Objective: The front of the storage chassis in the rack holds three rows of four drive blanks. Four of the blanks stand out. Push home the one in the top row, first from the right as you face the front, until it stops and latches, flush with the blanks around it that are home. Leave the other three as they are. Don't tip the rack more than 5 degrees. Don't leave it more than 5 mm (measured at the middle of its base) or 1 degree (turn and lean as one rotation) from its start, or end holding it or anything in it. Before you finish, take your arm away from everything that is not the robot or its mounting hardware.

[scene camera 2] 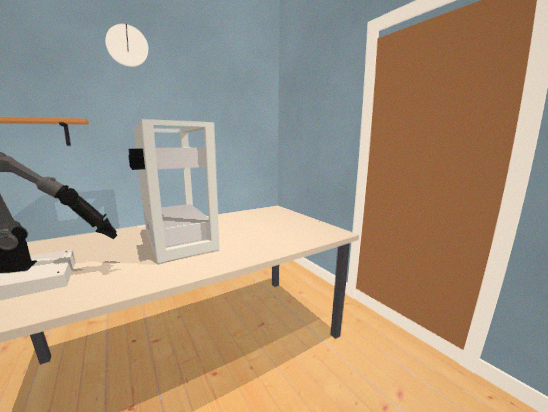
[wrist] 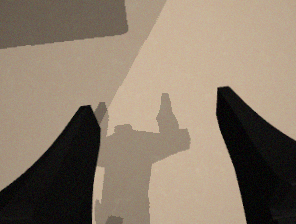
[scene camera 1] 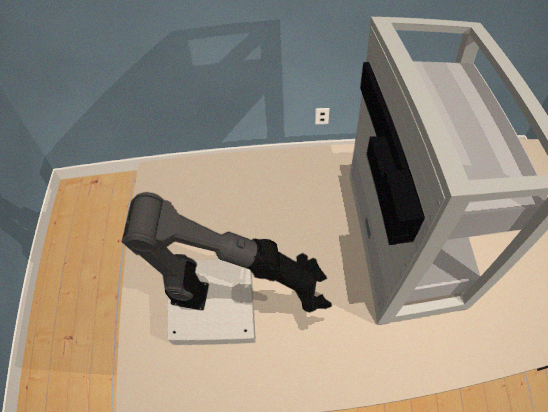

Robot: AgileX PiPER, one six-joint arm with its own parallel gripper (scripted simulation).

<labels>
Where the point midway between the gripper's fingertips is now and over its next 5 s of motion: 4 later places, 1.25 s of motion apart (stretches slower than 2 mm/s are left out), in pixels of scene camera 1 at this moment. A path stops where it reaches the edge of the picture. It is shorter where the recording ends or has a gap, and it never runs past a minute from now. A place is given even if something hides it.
My gripper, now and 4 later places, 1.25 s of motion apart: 326, 292; 322, 274; 301, 198; 300, 164; 306, 184
</labels>
